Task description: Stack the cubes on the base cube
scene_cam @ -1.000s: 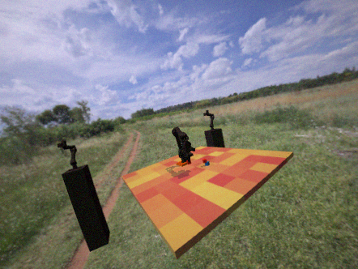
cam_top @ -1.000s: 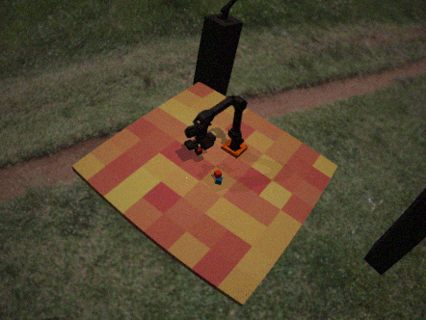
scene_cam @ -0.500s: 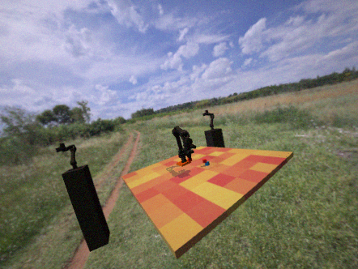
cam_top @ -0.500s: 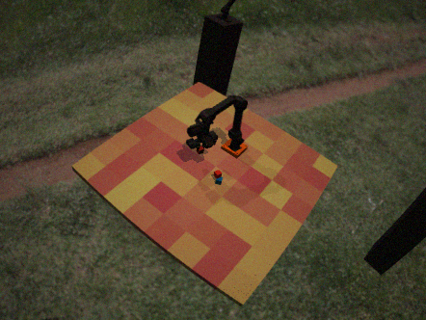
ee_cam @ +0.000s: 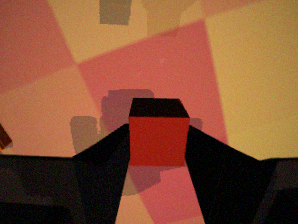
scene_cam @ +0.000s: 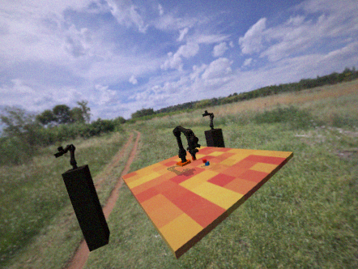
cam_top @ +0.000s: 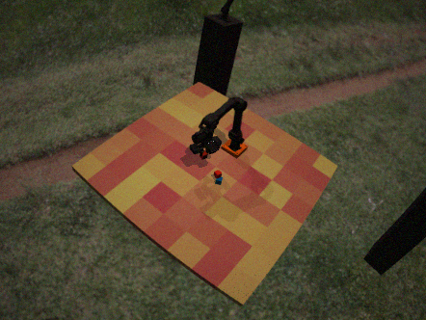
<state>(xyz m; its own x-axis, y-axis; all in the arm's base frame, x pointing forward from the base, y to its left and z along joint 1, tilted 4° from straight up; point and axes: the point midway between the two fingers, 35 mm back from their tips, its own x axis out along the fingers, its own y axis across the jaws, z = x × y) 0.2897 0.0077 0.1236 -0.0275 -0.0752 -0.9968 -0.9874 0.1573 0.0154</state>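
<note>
Right now my gripper tip is 140 mm to the right of the blue cube, 110 mm above it and 20 mm past it.
</note>
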